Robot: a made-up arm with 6 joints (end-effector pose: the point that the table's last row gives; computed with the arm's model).
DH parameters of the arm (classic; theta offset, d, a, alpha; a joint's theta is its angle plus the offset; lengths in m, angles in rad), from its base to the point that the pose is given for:
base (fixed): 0.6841 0 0.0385 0
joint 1: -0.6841 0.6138 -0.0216 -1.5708
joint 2: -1.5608 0 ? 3.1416
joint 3: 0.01 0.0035 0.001 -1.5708
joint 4: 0 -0.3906 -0.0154 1.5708
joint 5: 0 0.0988 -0.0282 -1.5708
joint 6: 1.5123 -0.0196 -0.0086 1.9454
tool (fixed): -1.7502 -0.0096 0 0
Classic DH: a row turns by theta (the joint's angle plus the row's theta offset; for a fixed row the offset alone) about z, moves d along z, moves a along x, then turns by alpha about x.
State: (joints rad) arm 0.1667 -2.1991 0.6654 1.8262 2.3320 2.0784
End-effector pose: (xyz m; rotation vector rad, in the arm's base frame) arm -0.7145 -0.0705 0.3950 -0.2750 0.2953 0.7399
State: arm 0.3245 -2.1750 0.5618 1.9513 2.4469 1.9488
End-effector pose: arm -0.6917 -0.1731 0.4567 -0.0616 0.5186 0.7994
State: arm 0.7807 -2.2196 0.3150 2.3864 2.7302 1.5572
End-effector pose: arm -0.5221 -0.4070 0.5393 0.5001 1.1302 0.8242
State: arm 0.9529 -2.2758 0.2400 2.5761 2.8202 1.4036
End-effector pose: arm -0.4336 -0.4647 0.5414 0.7127 1.3485 0.7886
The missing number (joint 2, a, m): 0.3983
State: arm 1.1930 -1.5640 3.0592 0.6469 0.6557 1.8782
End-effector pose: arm -0.0283 -0.3916 0.2037 -2.0523 -1.2148 1.5321
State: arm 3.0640 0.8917 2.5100 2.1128 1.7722 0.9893
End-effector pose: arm -0.1522 -0.0204 1.2694 1.5696 -1.8449 -1.0478
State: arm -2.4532 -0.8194 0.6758 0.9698 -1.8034 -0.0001
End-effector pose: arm 0.2553 0.3165 1.2437 -0.8795 0.0435 2.5414
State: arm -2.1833 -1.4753 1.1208 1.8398 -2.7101 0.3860
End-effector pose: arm 0.5068 0.6440 0.7541 1.6670 -1.3166 -2.2286
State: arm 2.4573 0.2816 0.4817 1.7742 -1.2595 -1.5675
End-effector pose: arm -0.2846 0.3150 1.1621 0.0676 0.2167 1.0351
